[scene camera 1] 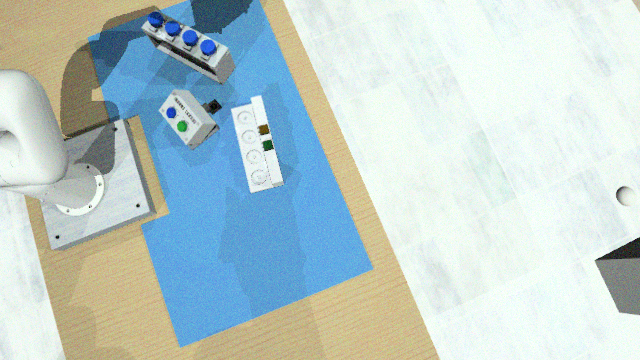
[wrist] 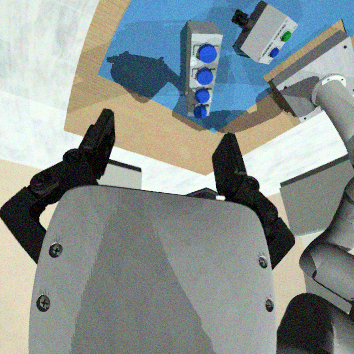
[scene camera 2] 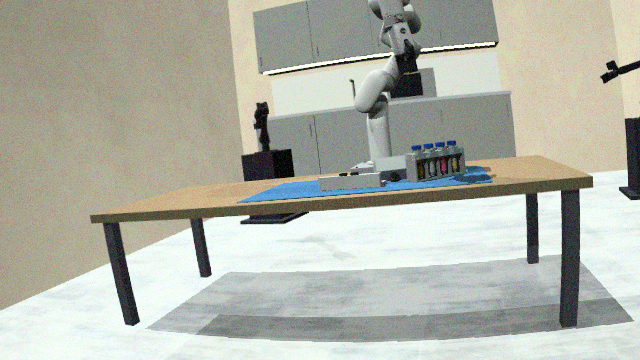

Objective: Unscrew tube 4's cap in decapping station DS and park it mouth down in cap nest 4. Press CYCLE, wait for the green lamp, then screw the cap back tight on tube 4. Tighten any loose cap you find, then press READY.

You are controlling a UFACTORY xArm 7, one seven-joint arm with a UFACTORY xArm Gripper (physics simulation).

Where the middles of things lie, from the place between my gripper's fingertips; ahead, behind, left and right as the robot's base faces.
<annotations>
The grey button box (scene camera 1: 200, 126) lies 32 cm below my hand, 16 cm behind it and 15 cm to the right of it.
</annotations>
